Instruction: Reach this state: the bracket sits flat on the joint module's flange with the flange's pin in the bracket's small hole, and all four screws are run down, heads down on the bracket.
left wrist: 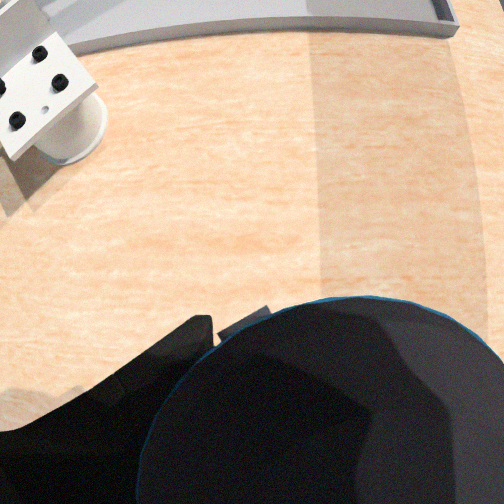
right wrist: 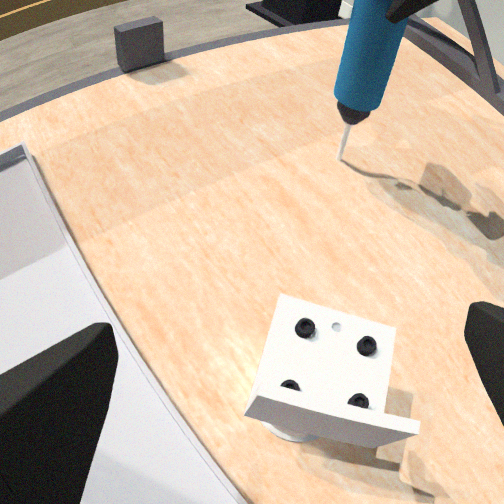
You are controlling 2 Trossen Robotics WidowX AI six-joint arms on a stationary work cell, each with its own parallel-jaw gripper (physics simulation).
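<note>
The white bracket (right wrist: 327,367) lies flat on the round joint module flange (right wrist: 292,431), with the pin showing in its small hole (right wrist: 336,327). Several black screws (right wrist: 305,327) sit in the bracket with their heads low on its face. The bracket also shows in the left wrist view (left wrist: 37,95) at the top left. My left gripper (left wrist: 215,335) is shut on the blue screwdriver (right wrist: 367,60), whose dark butt (left wrist: 320,405) fills the lower part of the left wrist view; its bit tip (right wrist: 343,145) points down at the table, far from the bracket. My right gripper (right wrist: 290,400) is open and empty, hovering around the bracket.
A grey tray (right wrist: 60,320) lies to the left of the bracket; its edge also shows in the left wrist view (left wrist: 260,22). A small dark grey block (right wrist: 139,42) stands at the table's far edge. A dark frame (right wrist: 475,55) rises at the far right.
</note>
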